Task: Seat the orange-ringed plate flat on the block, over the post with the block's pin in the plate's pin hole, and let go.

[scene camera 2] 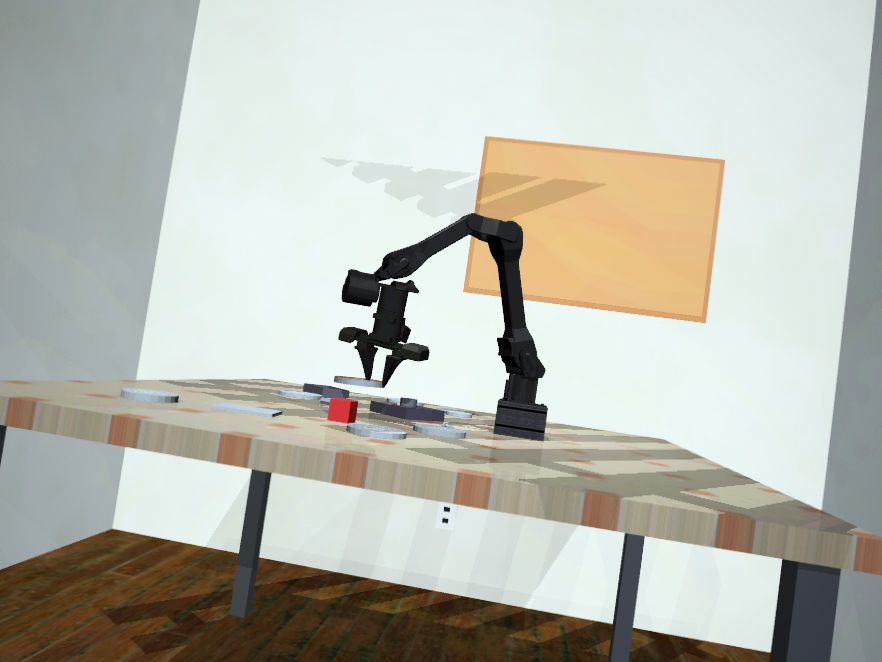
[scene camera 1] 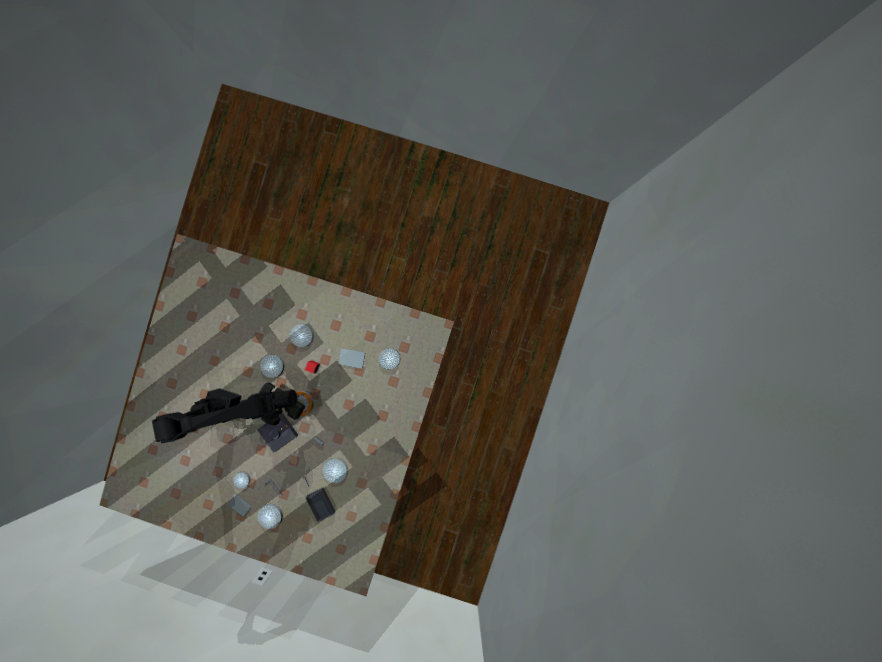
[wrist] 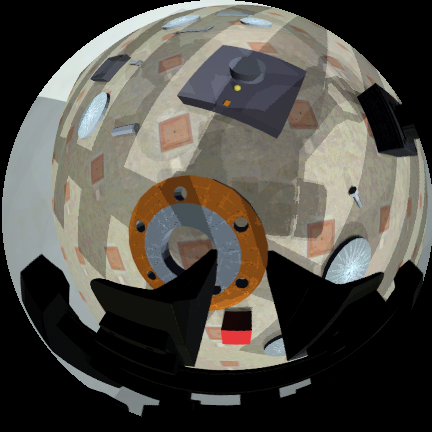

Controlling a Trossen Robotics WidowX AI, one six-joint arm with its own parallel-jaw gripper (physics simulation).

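Places are measured from the arm's base along level axes (x down, y ahead, z right), in millimetres.
Pixels of known places: gripper, fingertip midpoint: (scene camera 2: pixel 375 383) (wrist: pixel 241 255); arm's base, origin of the base link: (scene camera 2: pixel 520 402) (scene camera 1: pixel 217 406).
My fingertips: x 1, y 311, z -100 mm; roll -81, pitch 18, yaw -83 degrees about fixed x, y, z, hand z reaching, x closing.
Ahead of a thing's pixels: the offset from my fingertips to its top centre. "spot": to the spot under its first point.
The orange-ringed plate @[dx -7, dy +35, dz +10 mm] (scene camera 1: pixel 308 397) (scene camera 2: pixel 347 380) (wrist: pixel 200 188) has a grey inner ring, a large centre hole and several small holes. My gripper (scene camera 2: pixel 376 382) (wrist: pixel 241 255) is shut on its rim and holds it roughly level above the table. The fingers hide part of the rim in the wrist view. The dark block @[dx +30, dy -61, dz +177 mm] (scene camera 1: pixel 274 441) (scene camera 2: pixel 388 411) (wrist: pixel 272 107) lies on the table beside the plate, beyond it in the wrist view. On the block are a round post @[spot: dx +30, dy -57, dz +168 mm] (wrist: pixel 246 69), a small yellow pin @[spot: dx +44, dy -40, dz +151 mm] (wrist: pixel 237 88) and an orange square mark @[spot: dx +46, dy -23, dz +134 mm] (wrist: pixel 227 103). The plate is apart from the block.
A red cube @[dx +32, dy +36, dz -143 mm] (scene camera 1: pixel 312 366) (scene camera 2: pixel 342 410) (wrist: pixel 236 335) stands near the plate. Silvery discs @[dx +62, dy -147, dz -104 mm] (scene camera 1: pixel 271 366) (scene camera 2: pixel 377 431) (wrist: pixel 350 262), a pale slab @[dx +66, dy +193, dz -212 mm] (scene camera 1: pixel 351 357) (scene camera 2: pixel 246 409), a dark tray @[dx +47, dy +189, dz +452 mm] (scene camera 1: pixel 320 504) (wrist: pixel 111 68) and a grey bolt @[dx +59, dy +121, dz +179 mm] (wrist: pixel 124 130) lie around the block.
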